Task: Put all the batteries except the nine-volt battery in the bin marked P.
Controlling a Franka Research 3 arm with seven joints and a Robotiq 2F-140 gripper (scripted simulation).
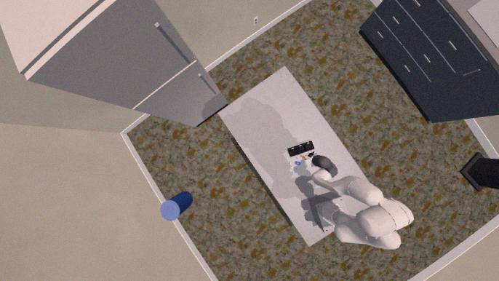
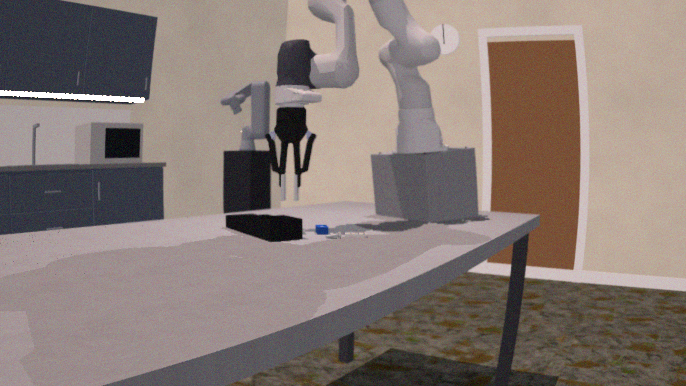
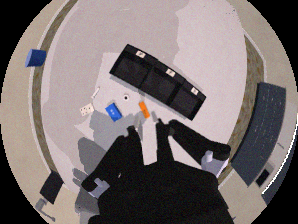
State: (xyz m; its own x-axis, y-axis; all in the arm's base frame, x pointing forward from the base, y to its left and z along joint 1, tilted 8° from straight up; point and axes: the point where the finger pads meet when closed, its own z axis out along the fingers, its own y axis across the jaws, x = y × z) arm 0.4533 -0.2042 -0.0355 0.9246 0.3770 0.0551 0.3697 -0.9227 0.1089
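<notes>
Now: the orange battery 100 mm below my hand. Also, from my hand: black bin 80 mm ahead, 40 mm to the right, 90 mm below; then thin pale stick 40 mm ahead, 150 mm to the left, 100 mm below; then small blue block 20 mm behind, 80 mm to the left, 100 mm below.
</notes>
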